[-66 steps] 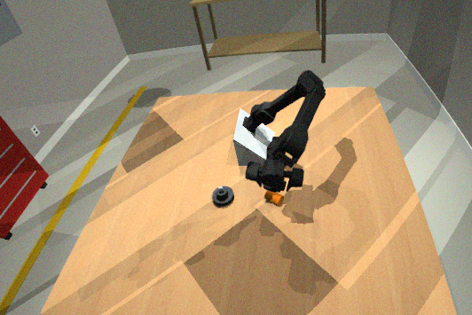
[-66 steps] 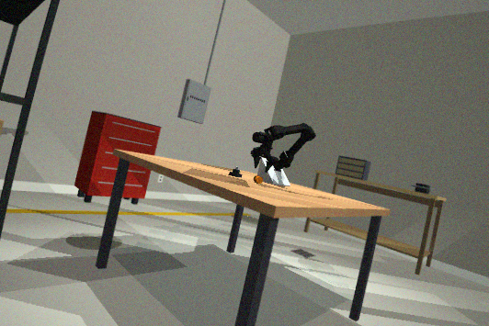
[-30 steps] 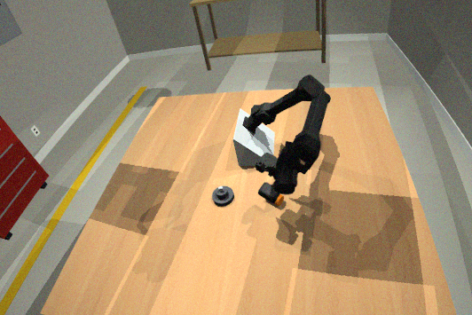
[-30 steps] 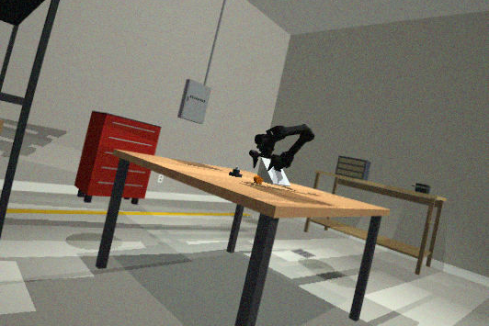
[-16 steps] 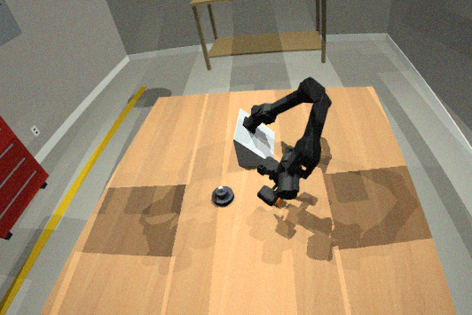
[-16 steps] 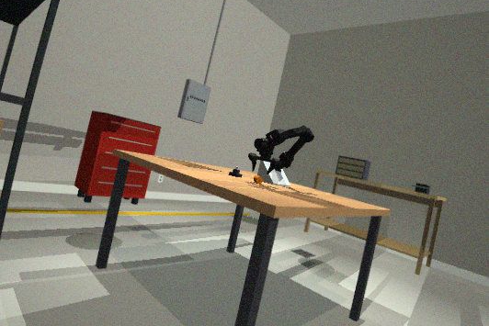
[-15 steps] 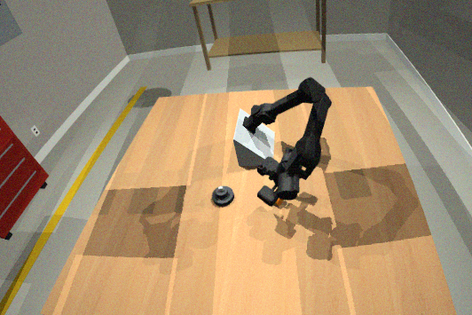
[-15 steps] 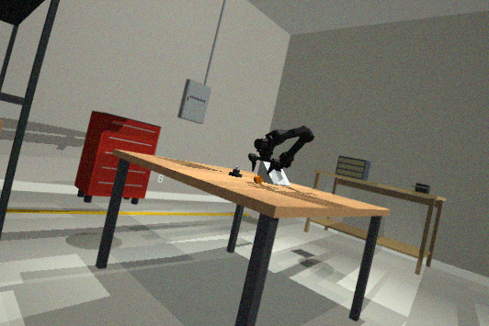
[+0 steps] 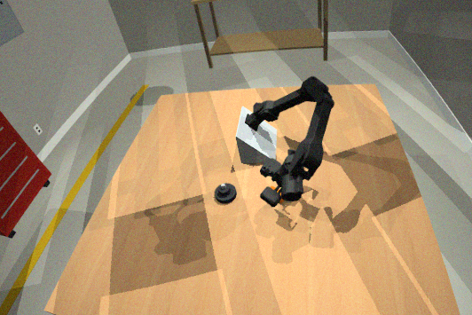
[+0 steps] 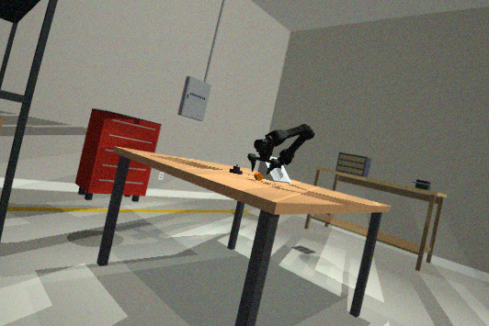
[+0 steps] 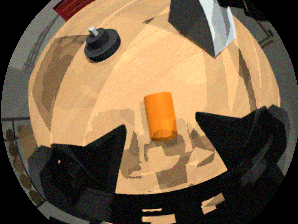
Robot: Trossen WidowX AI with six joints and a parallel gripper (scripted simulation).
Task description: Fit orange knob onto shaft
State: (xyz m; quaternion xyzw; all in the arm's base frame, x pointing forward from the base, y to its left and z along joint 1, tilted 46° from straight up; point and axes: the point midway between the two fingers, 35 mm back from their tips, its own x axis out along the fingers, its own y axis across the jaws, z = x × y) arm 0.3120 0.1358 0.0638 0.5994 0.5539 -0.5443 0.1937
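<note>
Right now the orange knob is 10 mm to the left of my gripper tip and 20 mm below it. Also, from my gripper tip: dark round pedestal: 10 mm behind, 200 mm to the right, 10 mm below.
</note>
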